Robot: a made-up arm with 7 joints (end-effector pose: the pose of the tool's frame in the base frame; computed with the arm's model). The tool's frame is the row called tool. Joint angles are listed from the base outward.
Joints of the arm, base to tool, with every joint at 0 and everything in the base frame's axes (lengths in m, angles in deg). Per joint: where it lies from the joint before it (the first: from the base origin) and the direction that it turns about. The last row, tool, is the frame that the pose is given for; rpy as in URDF.
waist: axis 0 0 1 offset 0 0 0.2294
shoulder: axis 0 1 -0.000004 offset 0 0 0
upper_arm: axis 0 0 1 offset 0 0 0.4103
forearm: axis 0 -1 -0.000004 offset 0.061 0 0
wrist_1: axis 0 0.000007 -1 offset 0.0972 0 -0.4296
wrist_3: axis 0 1 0.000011 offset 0 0 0
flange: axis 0 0.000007 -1 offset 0.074 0 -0.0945
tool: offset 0 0 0 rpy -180 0 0
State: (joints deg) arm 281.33 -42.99 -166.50 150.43 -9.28 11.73 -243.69
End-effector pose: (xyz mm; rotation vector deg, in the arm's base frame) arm -207.5 760.6 796.8 -85.35 6.19 36.55
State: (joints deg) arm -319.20 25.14 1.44 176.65 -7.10 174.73 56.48
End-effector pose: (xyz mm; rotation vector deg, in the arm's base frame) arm 292.8 241.5 883.0 157.54 -29.46 -19.88
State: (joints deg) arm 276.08 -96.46 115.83 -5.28 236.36 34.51 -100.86
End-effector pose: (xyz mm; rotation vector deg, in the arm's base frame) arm 105.5 -139.7 195.6 67.57 -44.98 116.30
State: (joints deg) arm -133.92 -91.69 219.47 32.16 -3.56 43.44 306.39
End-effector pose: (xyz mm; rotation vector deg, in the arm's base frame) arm -207.5 174.2 -99.5 -24.39 -97.59 109.61
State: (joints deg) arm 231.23 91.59 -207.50 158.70 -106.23 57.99 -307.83
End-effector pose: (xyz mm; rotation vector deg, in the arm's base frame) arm -516.4 -814.2 323.8 -3.09 142.08 -89.40
